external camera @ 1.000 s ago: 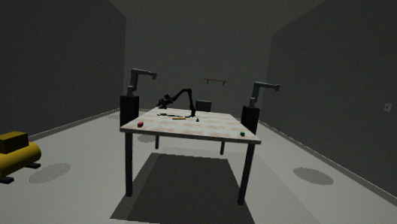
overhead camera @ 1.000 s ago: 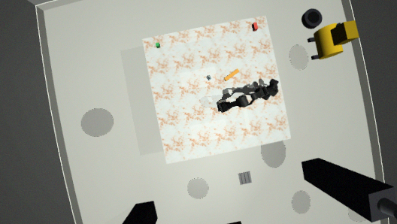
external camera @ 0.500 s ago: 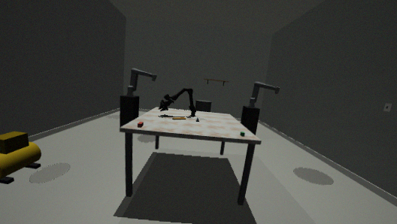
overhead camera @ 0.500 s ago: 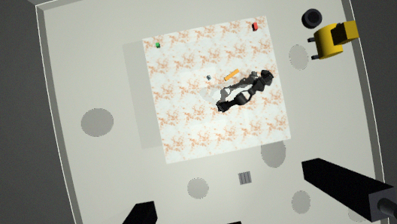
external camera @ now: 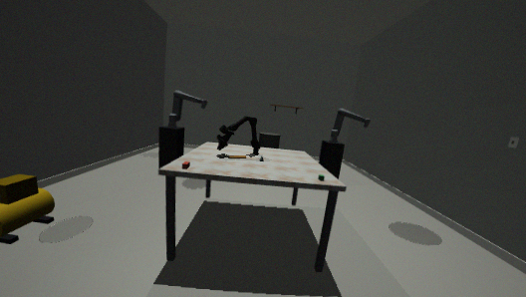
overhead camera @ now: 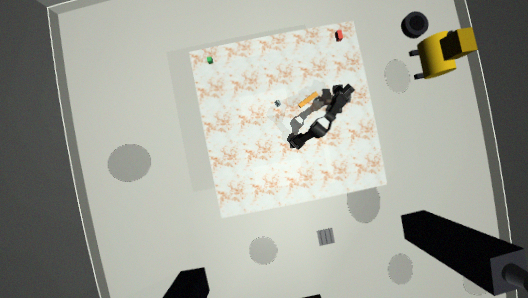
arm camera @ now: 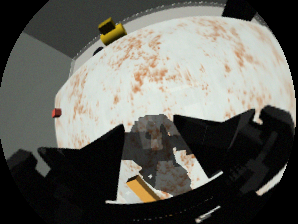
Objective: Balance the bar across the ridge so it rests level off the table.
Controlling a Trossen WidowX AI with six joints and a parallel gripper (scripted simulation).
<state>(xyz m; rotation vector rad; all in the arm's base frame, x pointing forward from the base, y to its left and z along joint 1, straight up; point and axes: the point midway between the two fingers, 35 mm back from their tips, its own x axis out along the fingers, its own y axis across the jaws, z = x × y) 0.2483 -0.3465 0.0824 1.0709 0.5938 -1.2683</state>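
Now: the orange bar 50 mm ahead of my gripper tip, 190 mm to the left of it and 40 mm below it. From my gripper tip the other things lie so: small green cube: 480 mm ahead, 860 mm to the left, 40 mm below; small red cube: 480 mm ahead, 140 mm to the right, 40 mm below.
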